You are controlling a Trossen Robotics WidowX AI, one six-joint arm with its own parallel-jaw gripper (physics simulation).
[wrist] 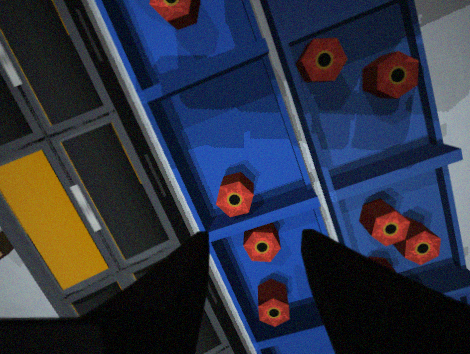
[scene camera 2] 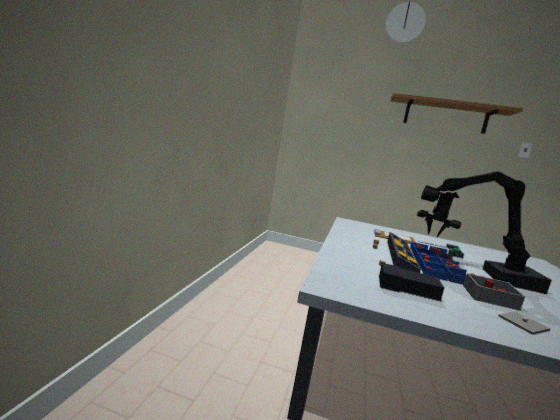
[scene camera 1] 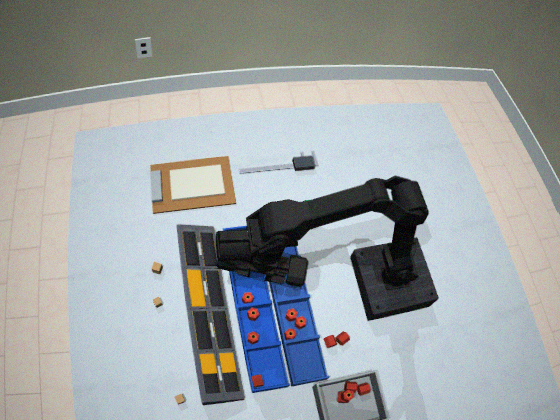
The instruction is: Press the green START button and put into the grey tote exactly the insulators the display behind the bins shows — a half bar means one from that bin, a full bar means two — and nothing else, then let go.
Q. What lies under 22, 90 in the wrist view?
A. A display panel.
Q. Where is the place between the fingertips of my gripper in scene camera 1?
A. At 257, 277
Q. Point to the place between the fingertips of my gripper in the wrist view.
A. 255, 241
